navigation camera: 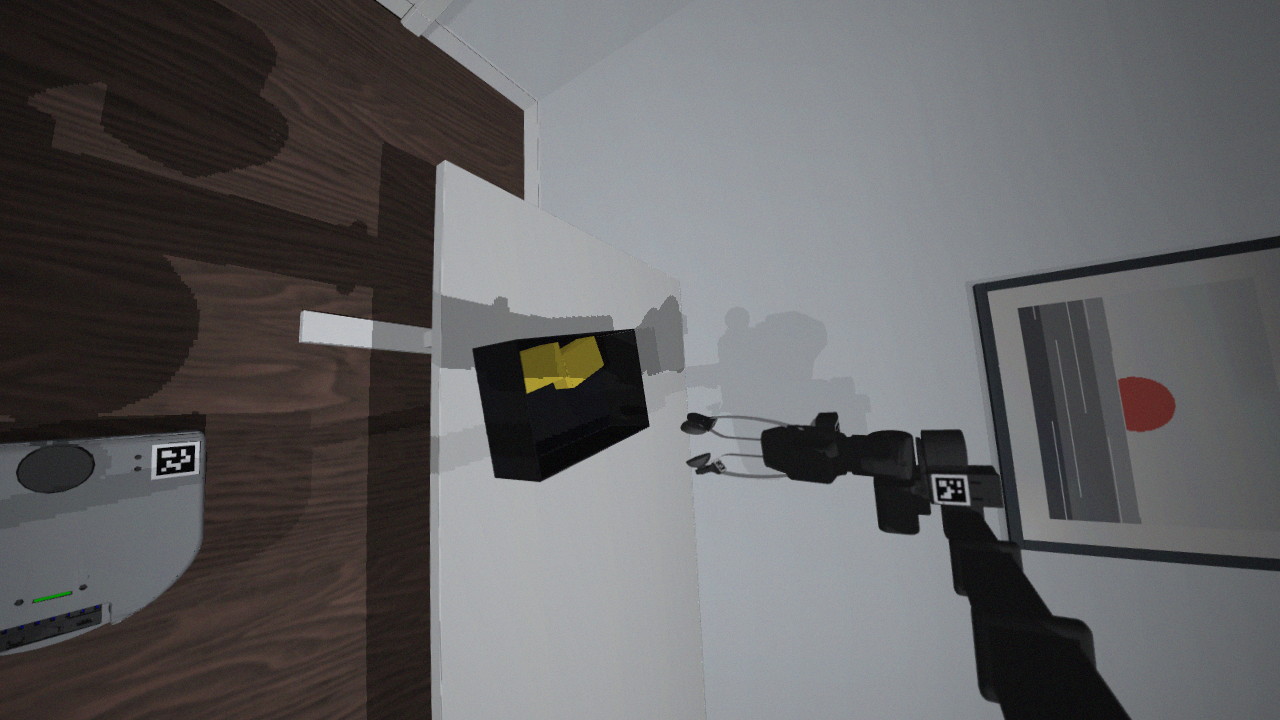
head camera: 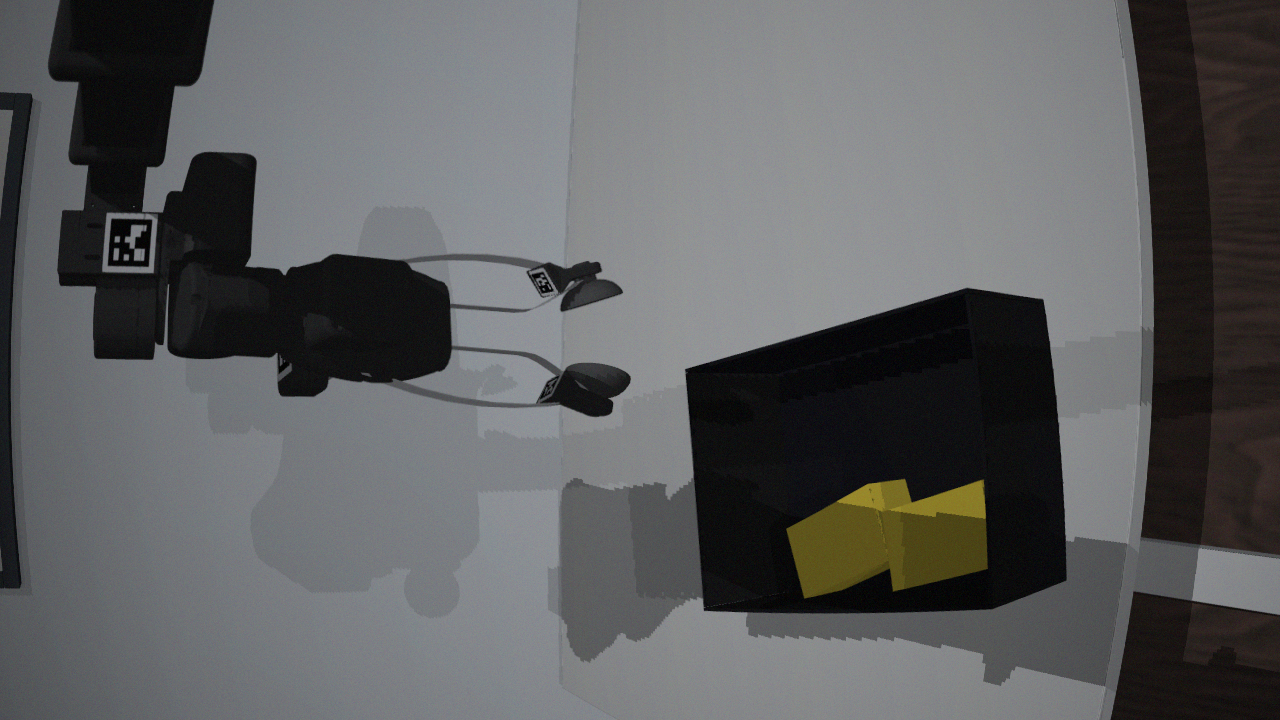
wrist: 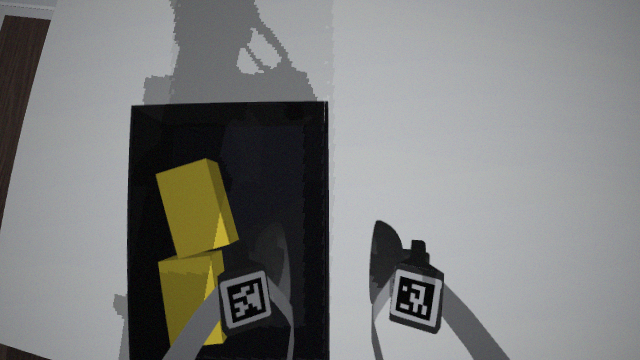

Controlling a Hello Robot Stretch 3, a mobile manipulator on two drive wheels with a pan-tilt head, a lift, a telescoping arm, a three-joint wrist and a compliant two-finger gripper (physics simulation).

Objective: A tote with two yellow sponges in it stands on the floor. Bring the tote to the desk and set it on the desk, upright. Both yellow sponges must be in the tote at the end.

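Seen in the pictures: gripper, between the fingertips: (navigation camera: 685, 442) (head camera: 617, 340) (wrist: 328, 249); robot's base, origin of its link: (navigation camera: 59, 466).
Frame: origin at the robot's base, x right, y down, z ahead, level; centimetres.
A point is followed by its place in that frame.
Observation:
The black tote (head camera: 1024, 447) {x 38.5, y -77.2, z 5.2 cm} (navigation camera: 510, 429) {x 38.9, y -77.7, z 2.6 cm} (wrist: 225, 112) {x 67.7, y -79.4, z 10.7 cm} stands upright on the white desk (head camera: 850, 179) {x 60.0, y -72.1, z -15.7 cm} (navigation camera: 572, 573) {x 55.9, y -72.1, z -25.1 cm} (wrist: 85, 175) {x 58.2, y -72.1, z 30.8 cm}. Two yellow sponges lie in it against each other, along one side. One sponge (head camera: 841, 546) {x 56.1, y -76.9, z 13.5 cm} (navigation camera: 583, 358) {x 56.6, y -76.9, z 13.8 cm} (wrist: 192, 207) {x 57.0, y -76.9, z 13.4 cm} is nearer the wall; the other sponge (head camera: 939, 546) {x 45.9, y -76.9, z 12.5 cm} (navigation camera: 541, 362) {x 46.2, y -76.9, z 12.7 cm} (wrist: 185, 285) {x 48.2, y -76.9, z 12.8 cm} is nearer the desk's front edge. My gripper (head camera: 597, 338) {x 57.6, y -96.1, z -1.6 cm} (navigation camera: 698, 443) {x 57.6, y -96.1, z -1.6 cm} (wrist: 328, 249) {x 57.6, y -96.1, z -1.6 cm} is open and empty. In the head and navigation views it shows apart from the tote, on the wall side. In the wrist view one finger overlaps the tote's picture.
A pale wall (head camera: 358, 89) {x 109.7, y -100.1, z -32.6 cm} (navigation camera: 805, 179) {x 112.2, y -110.9, z 62.1 cm} rises behind the desk, with a framed picture (navigation camera: 1083, 411) {x 108.1, y -156.0, z -2.5 cm} on it. A white desk leg (head camera: 1230, 577) (navigation camera: 358, 329) reaches down to the dark wood floor (navigation camera: 268, 304) {x 29.1, y 0.0, z 34.3 cm}. My base (navigation camera: 98, 537) {x 4.4, y -16.0, z -11.4 cm} stands in front of the desk.

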